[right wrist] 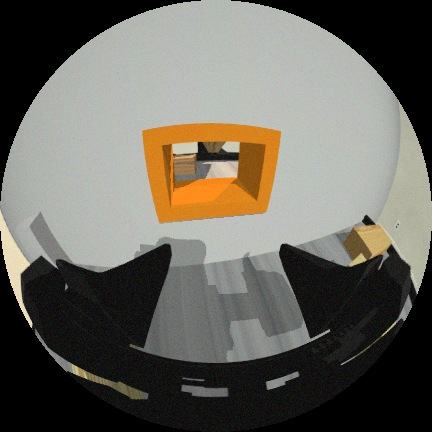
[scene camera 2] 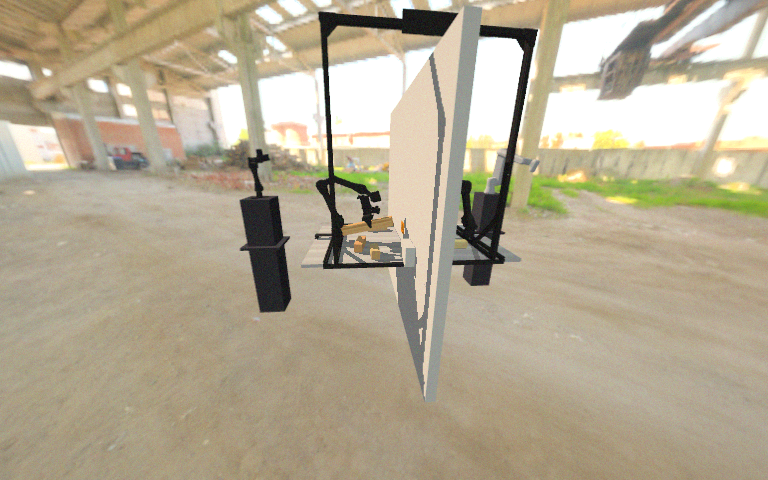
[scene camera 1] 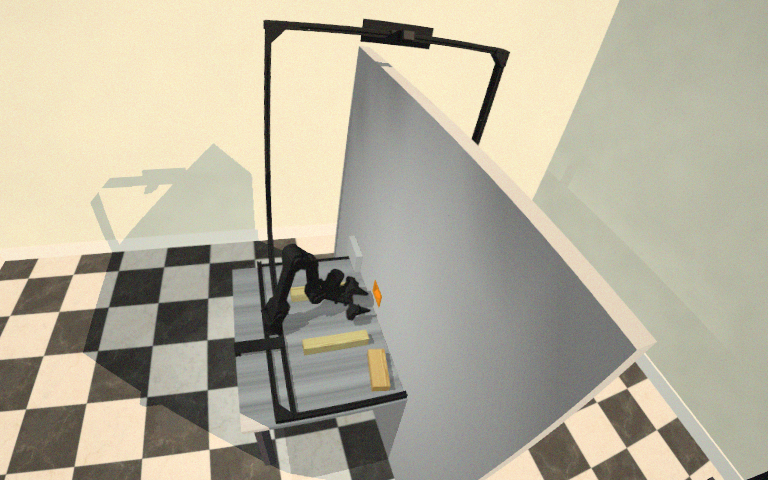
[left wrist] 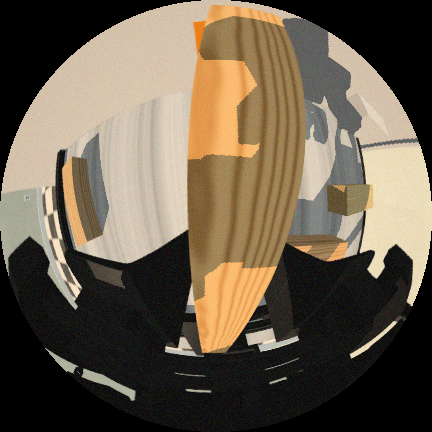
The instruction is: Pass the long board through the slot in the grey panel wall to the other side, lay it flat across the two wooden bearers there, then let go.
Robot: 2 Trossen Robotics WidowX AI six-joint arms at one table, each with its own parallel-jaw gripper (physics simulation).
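Frame: origin at the left arm's base, x right, y ahead, z up, level; metres.
Seen in the pictures: left gripper, between the fingertips: [scene camera 2: 371, 227] [left wrist: 224, 232]; right gripper, between the fingertips: [right wrist: 227, 250] [scene camera 1: 369, 302]; left arm's base, origin of its link: [right wrist: 204, 153]; right arm's base, origin of its link: [scene camera 2: 468, 236] [scene camera 1: 272, 328].
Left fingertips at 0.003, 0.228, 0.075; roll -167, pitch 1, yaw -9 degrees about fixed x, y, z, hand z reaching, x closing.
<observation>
Offsets run from my left fingertips to a thing's top centre, as dx, dy, dz. "pt": to the spot under its first point.
My left gripper [scene camera 2: 368, 223] [left wrist: 224, 232] is shut on the long board [scene camera 2: 352, 228] [left wrist: 245, 200], holding it above the table, its wall end tilted up. In the right wrist view, an end of the board [right wrist: 214, 146] shows through the upper part of the orange-rimmed slot @(pt +0.044, +0.256, +0.036) [right wrist: 211, 134] [scene camera 1: 377, 293] [scene camera 2: 402, 226] in the panel wall [scene camera 1: 453, 226] [scene camera 2: 416, 141] [right wrist: 300, 75]. The board is on the left arm's side, apart from the slot. My right gripper [scene camera 1: 367, 301] [right wrist: 227, 250] is open and empty before the slot. Two yellow bearers @(-0.110, +0.457, -0.050) [scene camera 1: 335, 342] @(+0.154, +0.467, -0.050) [scene camera 1: 297, 293] lie apart on its side, one partly hidden by the arm.
A light wooden block @(-0.257, +0.328, -0.056) [scene camera 1: 378, 369] [right wrist: 369, 241] lies by the wall on the right arm's side. Loose wooden blocks @(+0.125, -0.074, -0.044) [scene camera 2: 360, 244] @(+0.255, +0.008, -0.044) [scene camera 2: 374, 252] @(-0.251, +0.057, -0.050) [left wrist: 82, 200] [left wrist: 347, 200] lie on the other side. A pale upright piece [scene camera 1: 355, 252] [scene camera 2: 408, 254] stands at the wall. Black frame posts [scene camera 1: 267, 141] rise beside the table.
</observation>
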